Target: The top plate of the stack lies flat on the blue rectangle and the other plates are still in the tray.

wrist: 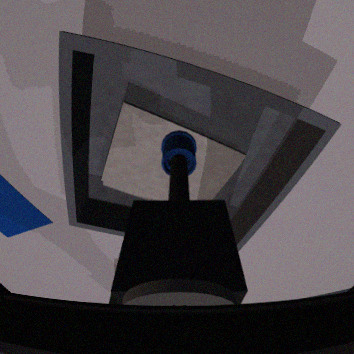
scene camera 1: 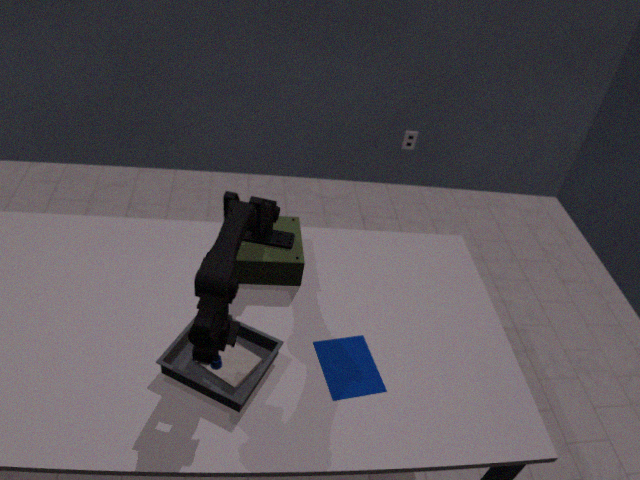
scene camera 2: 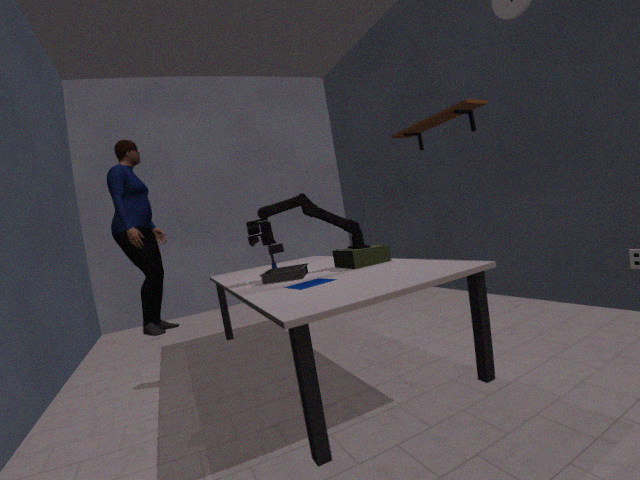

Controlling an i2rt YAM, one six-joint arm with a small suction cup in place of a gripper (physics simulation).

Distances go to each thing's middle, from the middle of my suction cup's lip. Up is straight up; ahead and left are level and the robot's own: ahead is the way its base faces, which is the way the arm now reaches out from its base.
Scene:
The tray [scene camera 1: 175, 362] is 5 cm behind my suction cup and 5 cm below it. Also, from my suction cup: blue rectangle [scene camera 1: 349, 369]: 12 cm behind, 34 cm to the left, 7 cm below.

